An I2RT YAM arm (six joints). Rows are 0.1 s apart.
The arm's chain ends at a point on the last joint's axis. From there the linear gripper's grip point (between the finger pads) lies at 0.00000 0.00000 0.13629 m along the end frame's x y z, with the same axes.
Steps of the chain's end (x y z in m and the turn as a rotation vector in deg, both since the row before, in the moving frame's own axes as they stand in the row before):
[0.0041, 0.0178, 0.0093, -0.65, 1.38, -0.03]
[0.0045, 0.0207, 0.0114, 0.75, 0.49, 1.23]
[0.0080, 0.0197, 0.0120, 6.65, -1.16, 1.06]
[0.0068, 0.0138, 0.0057, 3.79, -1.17, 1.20]
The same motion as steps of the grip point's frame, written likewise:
[0.0074, 0.0193, 0.0093, -0.65, 1.38, -0.03]
[0.0057, 0.0189, 0.0114, 0.75, 0.49, 1.23]
[0.0054, 0.0039, 0.0111, 6.65, -1.16, 1.06]
[0.0041, 0.0048, 0.0054, 3.79, -1.17, 1.20]

